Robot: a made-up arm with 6 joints. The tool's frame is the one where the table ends. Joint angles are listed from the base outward.
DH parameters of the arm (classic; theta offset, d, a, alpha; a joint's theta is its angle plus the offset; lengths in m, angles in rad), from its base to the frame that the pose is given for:
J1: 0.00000 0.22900 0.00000 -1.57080
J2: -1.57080 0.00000 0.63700 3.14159
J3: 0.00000 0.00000 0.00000 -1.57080
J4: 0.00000 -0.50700 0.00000 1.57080
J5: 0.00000 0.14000 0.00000 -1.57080
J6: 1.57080 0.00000 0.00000 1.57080
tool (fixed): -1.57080 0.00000 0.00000 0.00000
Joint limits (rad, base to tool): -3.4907..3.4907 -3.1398..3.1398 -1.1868..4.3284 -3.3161..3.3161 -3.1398..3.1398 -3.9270..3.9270
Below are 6 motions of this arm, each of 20 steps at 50 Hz.
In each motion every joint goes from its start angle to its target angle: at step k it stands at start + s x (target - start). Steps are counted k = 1, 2, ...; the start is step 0. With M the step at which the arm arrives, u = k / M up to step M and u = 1 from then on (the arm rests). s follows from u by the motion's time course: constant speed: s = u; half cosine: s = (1 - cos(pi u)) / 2; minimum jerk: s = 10 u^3 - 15 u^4 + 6 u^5.
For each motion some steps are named. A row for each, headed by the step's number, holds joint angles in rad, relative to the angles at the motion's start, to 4 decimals.
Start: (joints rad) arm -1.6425 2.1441 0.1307 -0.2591 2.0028 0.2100
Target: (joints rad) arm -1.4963 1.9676 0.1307 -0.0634 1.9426 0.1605
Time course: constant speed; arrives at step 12
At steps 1, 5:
1: 0.0122 -0.0147 0.0000 0.0163 -0.0050 -0.0041
5: 0.0609 -0.0735 0.0000 0.0815 -0.0251 -0.0206

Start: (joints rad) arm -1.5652 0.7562 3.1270 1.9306 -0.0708 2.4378
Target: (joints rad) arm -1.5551 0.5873 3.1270 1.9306 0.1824 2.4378
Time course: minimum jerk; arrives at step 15
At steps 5, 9, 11, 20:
5: 0.0021 -0.0354 0.0000 0.0000 0.0531 0.0000
9: 0.0069 -0.1153 0.0000 0.0000 0.1728 0.0000
11: 0.0089 -0.1483 0.0000 0.0000 0.2223 0.0000
20: 0.0101 -0.1689 0.0000 0.0000 0.2532 0.0000

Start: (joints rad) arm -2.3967 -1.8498 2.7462 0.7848 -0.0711 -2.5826
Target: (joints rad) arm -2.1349 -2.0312 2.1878 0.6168 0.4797 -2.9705
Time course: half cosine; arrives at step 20
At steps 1, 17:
1: 0.0016 -0.0011 -0.0034 -0.0010 0.0034 -0.0024
17: 0.2475 -0.1715 -0.5280 -0.1588 0.5208 -0.3668

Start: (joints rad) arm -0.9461 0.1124 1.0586 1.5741 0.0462 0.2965
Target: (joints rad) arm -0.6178 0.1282 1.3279 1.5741 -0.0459 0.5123
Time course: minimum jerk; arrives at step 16
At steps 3, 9, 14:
3: 0.0160 0.0008 0.0131 0.0000 -0.0045 0.0105
9: 0.2022 0.0097 0.1659 0.0000 -0.0567 0.1329
14: 0.3230 0.0155 0.2650 0.0000 -0.0906 0.2123

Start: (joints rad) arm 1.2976 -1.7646 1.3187 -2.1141 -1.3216 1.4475
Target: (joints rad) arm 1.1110 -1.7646 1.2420 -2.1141 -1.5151 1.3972
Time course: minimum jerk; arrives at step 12
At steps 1, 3, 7, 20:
1: -0.0009 0.0000 -0.0004 0.0000 -0.0010 -0.0003
3: -0.0193 0.0000 -0.0079 0.0000 -0.0200 -0.0052
7: -0.1219 0.0000 -0.0501 0.0000 -0.1264 -0.0329
20: -0.1866 0.0000 -0.0767 0.0000 -0.1935 -0.0503

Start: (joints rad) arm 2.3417 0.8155 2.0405 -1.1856 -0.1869 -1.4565
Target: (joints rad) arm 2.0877 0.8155 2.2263 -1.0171 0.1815 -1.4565
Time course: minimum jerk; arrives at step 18
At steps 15, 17, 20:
15: -0.2450 0.0000 0.1792 0.1625 0.3553 0.0000
17: -0.2536 0.0000 0.1855 0.1682 0.3678 0.0000
20: -0.2540 0.0000 0.1858 0.1685 0.3684 0.0000

